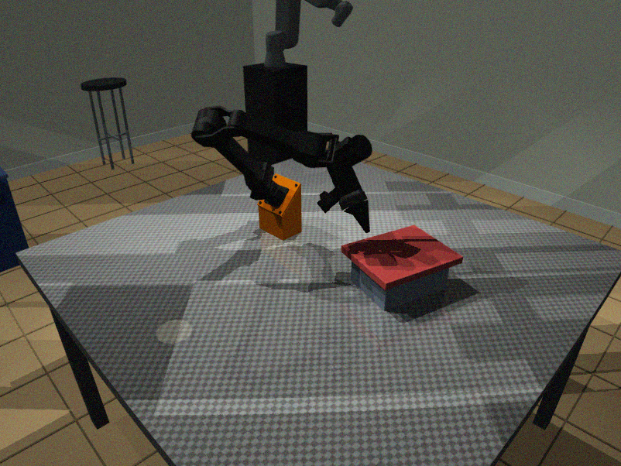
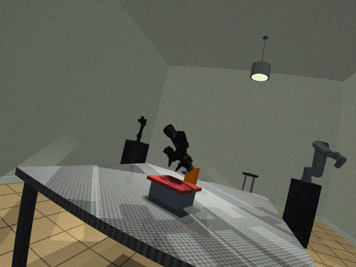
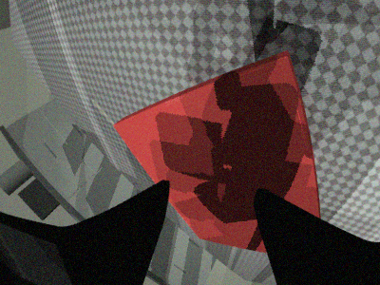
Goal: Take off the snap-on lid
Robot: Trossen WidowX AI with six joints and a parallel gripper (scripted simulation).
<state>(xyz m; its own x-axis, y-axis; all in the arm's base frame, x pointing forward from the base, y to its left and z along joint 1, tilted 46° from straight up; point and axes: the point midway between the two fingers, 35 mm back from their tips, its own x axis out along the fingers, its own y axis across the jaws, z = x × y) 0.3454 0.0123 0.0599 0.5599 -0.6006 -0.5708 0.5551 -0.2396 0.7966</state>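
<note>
My gripper tip is 7 cm short of the red lid, 6 cm above it and 5 cm to the right of it. Also, from my gripper tip: blue-grey storage box: 10 cm below, 7 cm ahead, 5 cm to the left.
</note>
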